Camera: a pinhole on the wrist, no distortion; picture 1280 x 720 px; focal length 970.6 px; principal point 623.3 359.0 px. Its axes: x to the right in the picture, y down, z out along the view. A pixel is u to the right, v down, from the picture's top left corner.
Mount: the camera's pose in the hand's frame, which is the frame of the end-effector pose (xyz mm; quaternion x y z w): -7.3 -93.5 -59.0 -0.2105 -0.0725 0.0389 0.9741
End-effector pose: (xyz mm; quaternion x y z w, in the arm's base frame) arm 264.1 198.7 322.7 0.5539 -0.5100 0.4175 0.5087
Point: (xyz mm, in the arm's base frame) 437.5 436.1 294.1
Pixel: behind the camera
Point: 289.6 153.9 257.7
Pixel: 427.5 422.2
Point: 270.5 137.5 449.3
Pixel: outside the picture
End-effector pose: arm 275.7 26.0 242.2 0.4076 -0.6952 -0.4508 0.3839
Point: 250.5 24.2 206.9
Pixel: 901.6 546.9
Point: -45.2 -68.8 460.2
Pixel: outside the picture
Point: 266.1 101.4 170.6
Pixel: 257.6 358.5
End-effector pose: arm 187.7 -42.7 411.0 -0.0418 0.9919 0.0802 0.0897
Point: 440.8 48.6 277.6
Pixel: 85.2 461.5
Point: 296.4 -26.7 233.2
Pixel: 523.8 224.9
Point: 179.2 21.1 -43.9
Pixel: 961.0 83.5
